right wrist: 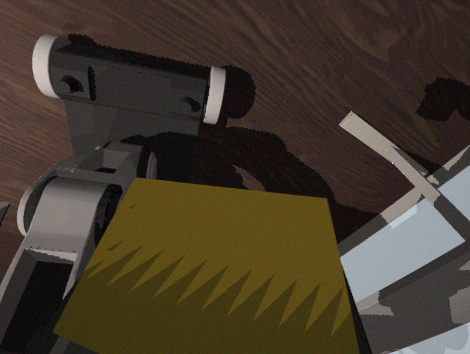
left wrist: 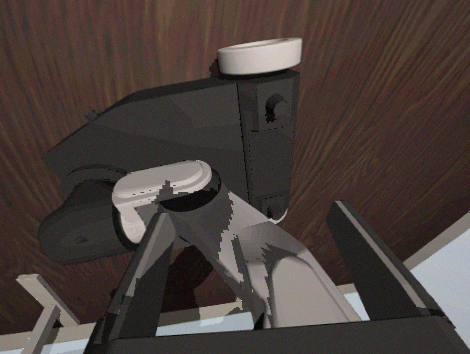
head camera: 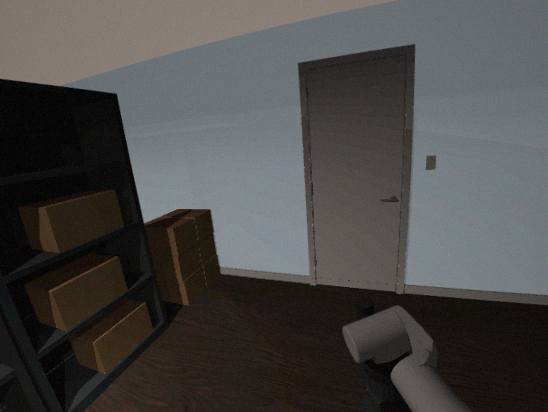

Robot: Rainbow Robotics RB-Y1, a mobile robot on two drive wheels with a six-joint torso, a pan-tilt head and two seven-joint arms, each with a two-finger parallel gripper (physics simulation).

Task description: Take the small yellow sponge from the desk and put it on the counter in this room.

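Places are measured from the robot's base along level axes (x ahead, y left, z up), in millimetres.
Pixels of known places: left gripper, fingertip midpoint: (left wrist: 250,216); right gripper, fingertip midpoint: (right wrist: 229,223).
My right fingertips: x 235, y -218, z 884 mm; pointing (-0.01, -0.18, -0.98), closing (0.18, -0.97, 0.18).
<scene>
Behind a point stands the place of what it marks.
The small yellow sponge (right wrist: 220,260) @[x 261, y -207, z 919 mm] fills the lower middle of the right wrist view, close to the camera. My right gripper is shut on it; the sponge hides most of the fingers, and they do not show in the head view. My left gripper (left wrist: 250,216) @[x -145, y 223, z 537 mm] is open in the left wrist view, its two fingers wide apart, with nothing held between them. The robot's own base and body show behind the fingers. The desk and the counter do not show in these views.
A grey door (head camera: 357,175) @[x 2025, y -712, z 1135 mm] stands in the blue wall (head camera: 255,200) @[x 2373, y 227, z 905 mm]. A dark shelf unit (head camera: 141,235) @[x 1646, y 1068, z 876 mm] with cardboard boxes is at the left, and stacked cartons (head camera: 192,255) @[x 2140, y 892, z 451 mm] stand beside it. Dark wooden floor (head camera: 240,350) @[x 1366, y 370, z 0 mm] lies in front. My right arm (head camera: 380,335) @[x 210, y -157, z 1159 mm] shows at the lower right.
</scene>
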